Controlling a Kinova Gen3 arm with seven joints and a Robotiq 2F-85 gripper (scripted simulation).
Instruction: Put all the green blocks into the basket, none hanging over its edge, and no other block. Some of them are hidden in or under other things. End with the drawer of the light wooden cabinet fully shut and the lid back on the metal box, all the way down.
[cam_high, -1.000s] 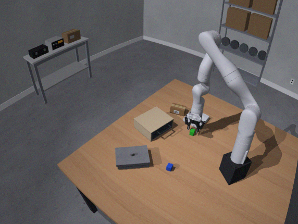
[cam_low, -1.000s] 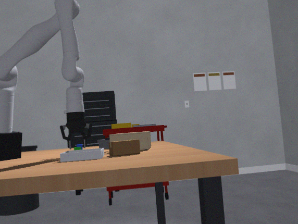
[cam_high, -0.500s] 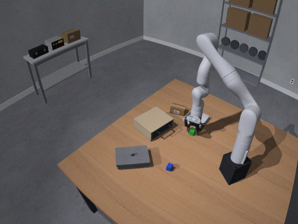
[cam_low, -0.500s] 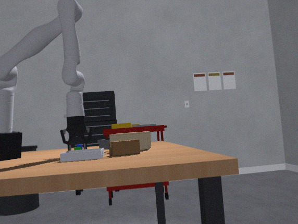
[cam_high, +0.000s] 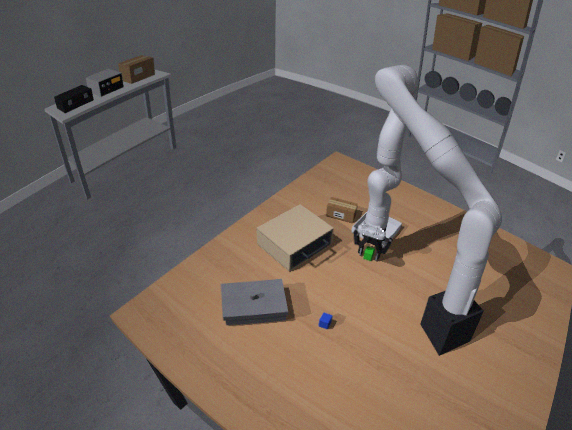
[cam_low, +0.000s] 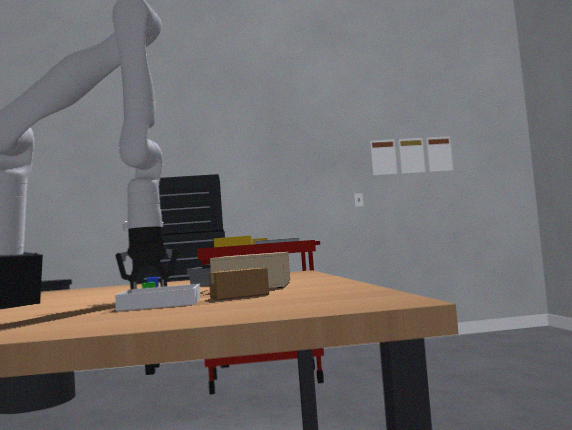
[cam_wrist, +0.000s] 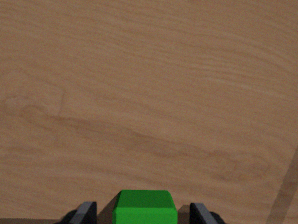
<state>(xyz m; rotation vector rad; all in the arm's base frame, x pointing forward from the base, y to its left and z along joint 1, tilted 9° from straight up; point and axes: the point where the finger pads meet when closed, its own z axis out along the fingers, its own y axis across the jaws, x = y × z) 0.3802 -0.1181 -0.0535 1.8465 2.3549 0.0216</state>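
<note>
My hand is 14 cm to the left of the white basket, 5 cm short of it and 1 cm above it. From my hand the other things lie so: cardboard box 20 cm ahead, 12 cm to the right, 2 cm above; then drawer 22 cm ahead, 12 cm to the left, 2 cm above; then light wooden cabinet 23 cm ahead, 12 cm to the left, 2 cm above.
</note>
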